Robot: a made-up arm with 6 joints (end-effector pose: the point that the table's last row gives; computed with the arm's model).
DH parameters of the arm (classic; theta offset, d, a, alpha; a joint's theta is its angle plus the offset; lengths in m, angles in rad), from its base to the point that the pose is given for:
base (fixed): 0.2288 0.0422 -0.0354 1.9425
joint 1: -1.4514 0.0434 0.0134 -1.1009
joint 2: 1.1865 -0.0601 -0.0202 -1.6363
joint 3: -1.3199 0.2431 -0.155 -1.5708
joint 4: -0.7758 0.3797 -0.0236 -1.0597
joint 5: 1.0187 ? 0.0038 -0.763
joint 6: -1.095 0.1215 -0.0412 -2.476
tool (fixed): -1.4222 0.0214 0 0
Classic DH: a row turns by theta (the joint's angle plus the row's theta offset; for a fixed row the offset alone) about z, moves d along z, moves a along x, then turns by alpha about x.
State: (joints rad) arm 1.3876 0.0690 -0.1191 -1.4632 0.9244 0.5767
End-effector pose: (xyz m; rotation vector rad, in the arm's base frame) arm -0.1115 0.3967 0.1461 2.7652 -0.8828 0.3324
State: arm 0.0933 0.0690 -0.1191 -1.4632 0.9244 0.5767
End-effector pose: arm -0.1709 0.3746 0.1668 2.2418 0.1060 -0.9395
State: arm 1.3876 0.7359 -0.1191 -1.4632 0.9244 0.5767
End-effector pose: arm -0.3369 0.2839 0.1012 -2.8329 0.3422 -0.9932
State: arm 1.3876 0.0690 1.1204 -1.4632 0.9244 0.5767
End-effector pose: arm -0.2322 0.2608 -0.3275 1.7284 -0.1086 0.6231
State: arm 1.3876 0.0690 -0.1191 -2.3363 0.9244 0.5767
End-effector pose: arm -0.1516 0.3474 0.2223 2.1746 -1.5966 1.2145
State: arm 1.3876 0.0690 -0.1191 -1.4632 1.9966 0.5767
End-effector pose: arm -0.1784 0.4693 0.1257 2.6276 0.6011 0.5989
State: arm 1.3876 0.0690 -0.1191 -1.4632 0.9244 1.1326
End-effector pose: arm -0.1296 0.4092 0.1551 -3.0443 0.2138 -0.3436
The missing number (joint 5, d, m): -0.0849
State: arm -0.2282 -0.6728 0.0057 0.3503 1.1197 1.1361
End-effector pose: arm -0.3696 0.4379 0.0584 0.1408 0.2151 3.0094
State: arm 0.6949 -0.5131 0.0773 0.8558 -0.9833 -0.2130
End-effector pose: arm -0.2182 0.3372 0.0421 -0.2729 0.2882 -0.6123
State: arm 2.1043 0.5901 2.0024 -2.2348 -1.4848 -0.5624
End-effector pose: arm 0.0818 -0.1469 -0.4138 -0.2806 1.3492 -0.7939
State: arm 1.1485 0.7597 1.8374 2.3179 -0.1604 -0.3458
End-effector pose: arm -0.2861 -0.2135 -0.3798 -0.9119 0.1862 -0.8209
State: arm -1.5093 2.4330 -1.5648 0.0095 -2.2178 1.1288
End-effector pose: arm 0.0700 -0.3767 -0.1357 -0.1404 0.9762 -2.6040
